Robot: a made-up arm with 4 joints.
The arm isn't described. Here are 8 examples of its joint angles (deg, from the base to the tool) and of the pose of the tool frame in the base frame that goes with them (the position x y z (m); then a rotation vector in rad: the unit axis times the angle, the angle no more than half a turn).
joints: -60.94 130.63 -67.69 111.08
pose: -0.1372 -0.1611 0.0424 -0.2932 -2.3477 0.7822
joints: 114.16 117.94 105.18 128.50
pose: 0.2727 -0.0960 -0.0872 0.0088 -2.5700 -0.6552
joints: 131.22 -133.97 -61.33 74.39
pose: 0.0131 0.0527 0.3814 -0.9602 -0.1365 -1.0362
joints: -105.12 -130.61 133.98 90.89
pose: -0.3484 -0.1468 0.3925 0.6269 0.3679 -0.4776
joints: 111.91 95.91 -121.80 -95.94
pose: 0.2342 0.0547 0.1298 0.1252 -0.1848 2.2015
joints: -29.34 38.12 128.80 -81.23
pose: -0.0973 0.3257 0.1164 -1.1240 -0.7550 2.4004
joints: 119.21 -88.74 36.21 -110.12
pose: 0.0896 -0.0679 0.2142 2.9715 0.6509 -0.5043
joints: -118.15 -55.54 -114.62 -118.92
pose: -0.3038 0.1174 0.1114 2.1089 0.8557 -0.5199
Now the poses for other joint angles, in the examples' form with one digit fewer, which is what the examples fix.
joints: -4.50 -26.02 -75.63 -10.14
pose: 0.198 -0.030 0.083 1.349 -0.484 0.250
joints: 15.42 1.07 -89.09 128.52
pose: 0.326 0.025 -0.029 1.004 1.522 1.484
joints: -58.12 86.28 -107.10 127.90
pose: -0.191 -0.022 -0.111 -1.017 -2.297 -0.440
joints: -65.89 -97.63 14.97 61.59
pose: -0.161 -0.069 0.352 0.309 -0.567 0.850
